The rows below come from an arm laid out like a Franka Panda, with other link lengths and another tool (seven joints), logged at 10 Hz.
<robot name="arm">
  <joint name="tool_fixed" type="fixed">
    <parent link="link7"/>
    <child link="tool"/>
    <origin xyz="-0.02 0.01 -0.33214" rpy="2.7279 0 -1.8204"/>
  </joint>
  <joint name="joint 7" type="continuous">
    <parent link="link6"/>
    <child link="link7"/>
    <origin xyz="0.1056 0 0" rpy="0 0 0"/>
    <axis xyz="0 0 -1"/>
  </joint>
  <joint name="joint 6" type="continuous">
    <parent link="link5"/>
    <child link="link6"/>
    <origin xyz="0 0 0" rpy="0 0 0"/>
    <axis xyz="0 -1 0"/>
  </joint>
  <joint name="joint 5" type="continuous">
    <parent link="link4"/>
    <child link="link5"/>
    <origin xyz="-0.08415 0 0.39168" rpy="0 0 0"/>
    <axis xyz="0 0 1"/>
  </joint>
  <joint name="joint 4" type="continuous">
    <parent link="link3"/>
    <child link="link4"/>
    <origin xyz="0.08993 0 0" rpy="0 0 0"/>
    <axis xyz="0 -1 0"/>
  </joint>
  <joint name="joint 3" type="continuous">
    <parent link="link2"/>
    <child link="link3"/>
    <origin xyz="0 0 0.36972" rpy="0 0 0"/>
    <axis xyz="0 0 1"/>
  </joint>
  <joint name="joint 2" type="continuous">
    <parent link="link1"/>
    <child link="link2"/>
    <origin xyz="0 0 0" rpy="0 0 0"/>
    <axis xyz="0 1 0"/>
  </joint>
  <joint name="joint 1" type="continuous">
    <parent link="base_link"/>
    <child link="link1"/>
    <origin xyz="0 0 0.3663" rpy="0 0 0"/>
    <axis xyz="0 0 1"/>
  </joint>
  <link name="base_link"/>
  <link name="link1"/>
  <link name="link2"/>
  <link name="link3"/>
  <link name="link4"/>
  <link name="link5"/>
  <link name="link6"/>
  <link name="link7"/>
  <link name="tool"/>
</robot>
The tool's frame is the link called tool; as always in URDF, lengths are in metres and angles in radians. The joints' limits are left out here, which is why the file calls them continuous.
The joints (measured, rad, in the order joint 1, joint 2, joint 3, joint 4, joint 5, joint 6, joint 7), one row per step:
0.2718, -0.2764, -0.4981, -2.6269, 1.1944, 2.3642, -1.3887
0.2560, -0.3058, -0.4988, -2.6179, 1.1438, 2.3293, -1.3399
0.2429, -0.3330, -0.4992, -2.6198, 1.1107, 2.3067, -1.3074
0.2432, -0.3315, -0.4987, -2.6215, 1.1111, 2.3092, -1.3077
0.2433, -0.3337, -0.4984, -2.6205, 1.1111, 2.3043, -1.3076
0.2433, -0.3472, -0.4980, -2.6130, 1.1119, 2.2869, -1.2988
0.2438, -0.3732, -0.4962, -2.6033, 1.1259, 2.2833, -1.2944
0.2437, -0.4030, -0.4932, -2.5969, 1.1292, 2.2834, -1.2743
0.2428, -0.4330, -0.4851, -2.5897, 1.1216, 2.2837, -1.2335
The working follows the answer.
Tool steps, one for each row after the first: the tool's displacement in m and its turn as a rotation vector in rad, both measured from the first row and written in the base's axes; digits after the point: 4 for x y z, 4 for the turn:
-0.0034, 0.0000, 0.0166, 0.0166, 0.0035, 0.0130
-0.0090, -0.0002, 0.0272, 0.0295, 0.0071, 0.0193
-0.0094, -0.0002, 0.0256, 0.0279, 0.0094, 0.0184
-0.0096, 0.0012, 0.0275, 0.0314, 0.0073, 0.0221
-0.0082, 0.0055, 0.0394, 0.0487, -0.0039, 0.0285
-0.0019, 0.0069, 0.0595, 0.0666, -0.0362, 0.0209
0.0018, 0.0077, 0.0786, 0.0828, -0.0580, 0.0101
0.0036, 0.0098, 0.0973, 0.0984, -0.0661, -0.0016

Tool pose at each row, in the base's axes (x y z in m, rotation vector in rad; rounded; the steps above come from the unrounded poses):
0.5027, 0.0596, 0.2685, -1.8808, 1.6051, 0.5618
0.4993, 0.0596, 0.2851, -1.8803, 1.5868, 0.5826
0.4937, 0.0594, 0.2958, -1.8765, 1.5763, 0.5978
0.4932, 0.0593, 0.2941, -1.8769, 1.5795, 0.5988
0.4930, 0.0608, 0.2960, -1.8776, 1.5730, 0.6006
0.4944, 0.0651, 0.3079, -1.8705, 1.5507, 0.6037
0.5008, 0.0665, 0.3280, -1.8504, 1.5268, 0.5799
0.5044, 0.0672, 0.3471, -1.8287, 1.5132, 0.5642
0.5062, 0.0693, 0.3659, -1.8070, 1.5092, 0.5619

